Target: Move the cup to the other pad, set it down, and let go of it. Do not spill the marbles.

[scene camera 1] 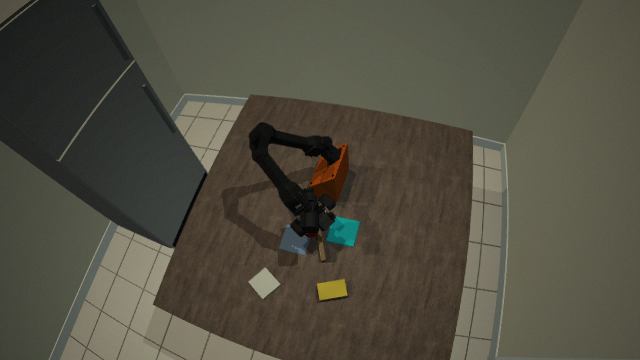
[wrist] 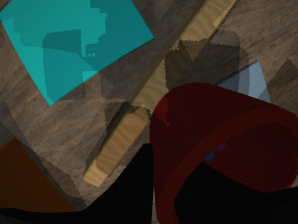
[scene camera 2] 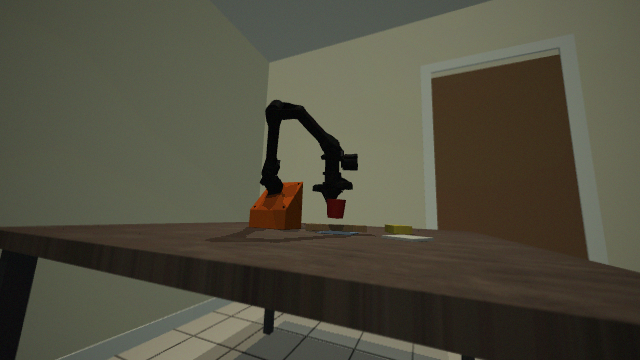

The same spot on a teal pad: (wrist: pixel 60 52) is (scene camera 1: pixel 338 225).
